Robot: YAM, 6 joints.
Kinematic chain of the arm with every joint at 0, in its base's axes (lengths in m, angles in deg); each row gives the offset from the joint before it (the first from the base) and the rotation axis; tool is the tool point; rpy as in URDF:
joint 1: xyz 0 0 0.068 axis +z
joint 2: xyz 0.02 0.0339 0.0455 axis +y
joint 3: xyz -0.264 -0.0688 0 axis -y
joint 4: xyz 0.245 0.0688 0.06 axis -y
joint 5: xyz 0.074 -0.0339 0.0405 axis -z
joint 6: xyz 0.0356 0 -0.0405 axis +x
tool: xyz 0 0 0 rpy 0 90 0
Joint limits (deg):
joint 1: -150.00..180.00
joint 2: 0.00..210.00
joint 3: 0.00..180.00
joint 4: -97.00..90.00
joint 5: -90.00..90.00
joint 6: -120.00..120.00
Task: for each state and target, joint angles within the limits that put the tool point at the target. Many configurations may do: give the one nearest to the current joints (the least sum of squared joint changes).
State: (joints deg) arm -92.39 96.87 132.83 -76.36 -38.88 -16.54
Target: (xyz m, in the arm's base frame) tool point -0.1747 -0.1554 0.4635
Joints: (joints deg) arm -142.88 85.82 116.60 -90.56 -31.26 -16.54
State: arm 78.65 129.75 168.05 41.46 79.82 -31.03
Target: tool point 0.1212 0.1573 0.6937
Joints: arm 61.13 109.95 167.85 27.89 58.00 -31.03
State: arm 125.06 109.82 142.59 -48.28 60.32 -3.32
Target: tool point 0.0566 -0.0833 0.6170
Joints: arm 106.11 58.41 148.84 -68.44 61.44 -3.32
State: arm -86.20 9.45 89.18 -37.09 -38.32 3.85
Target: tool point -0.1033 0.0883 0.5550
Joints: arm -34.23 25.43 99.61 -28.50 -24.73 3.85
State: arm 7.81 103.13 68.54 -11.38 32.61 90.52
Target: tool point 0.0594 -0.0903 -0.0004
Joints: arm -43.96 123.68 19.48 -21.76 41.88 90.52
